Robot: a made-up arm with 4 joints.
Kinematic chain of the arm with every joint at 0, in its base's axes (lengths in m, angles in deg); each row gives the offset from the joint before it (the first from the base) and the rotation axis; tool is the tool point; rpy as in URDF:
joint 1: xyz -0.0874 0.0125 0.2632 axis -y
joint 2: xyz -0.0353 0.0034 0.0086 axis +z
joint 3: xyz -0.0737 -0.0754 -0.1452 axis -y
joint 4: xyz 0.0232 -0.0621 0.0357 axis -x
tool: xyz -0.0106 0.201 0.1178 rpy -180 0 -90
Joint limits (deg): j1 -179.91..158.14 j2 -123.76..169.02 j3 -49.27..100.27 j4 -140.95..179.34
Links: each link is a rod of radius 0.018 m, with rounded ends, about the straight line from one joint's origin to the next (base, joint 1, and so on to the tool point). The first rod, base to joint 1, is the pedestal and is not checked.
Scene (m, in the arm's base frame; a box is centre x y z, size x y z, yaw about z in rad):
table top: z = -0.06
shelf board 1: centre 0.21 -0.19 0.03 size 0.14 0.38 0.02 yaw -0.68
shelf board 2: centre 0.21 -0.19 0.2 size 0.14 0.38 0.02 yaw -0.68
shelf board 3: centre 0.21 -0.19 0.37 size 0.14 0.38 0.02 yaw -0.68
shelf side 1: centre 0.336 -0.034 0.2 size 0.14 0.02 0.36 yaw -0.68
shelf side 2: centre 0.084 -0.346 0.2 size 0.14 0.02 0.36 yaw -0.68
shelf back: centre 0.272 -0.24 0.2 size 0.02 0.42 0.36 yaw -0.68
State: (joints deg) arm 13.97 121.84 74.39 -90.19
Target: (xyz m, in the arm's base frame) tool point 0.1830 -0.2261 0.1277
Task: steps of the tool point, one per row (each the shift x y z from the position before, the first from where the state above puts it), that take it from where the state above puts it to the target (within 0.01 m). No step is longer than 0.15 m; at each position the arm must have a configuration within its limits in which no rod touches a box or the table.
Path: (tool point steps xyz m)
1: -0.0243 0.0196 -0.0043
2: -0.0292 0.0250 0.0004
3: -0.0348 0.0267 0.0039
4: -0.0256 -0.0599 -0.0875
5: -0.0656 -0.0498 -0.0708
6: 0.0389 -0.0324 -0.0081
7: 0.0346 -0.0303 -0.0009
8: 0.0324 -0.0229 0.0090

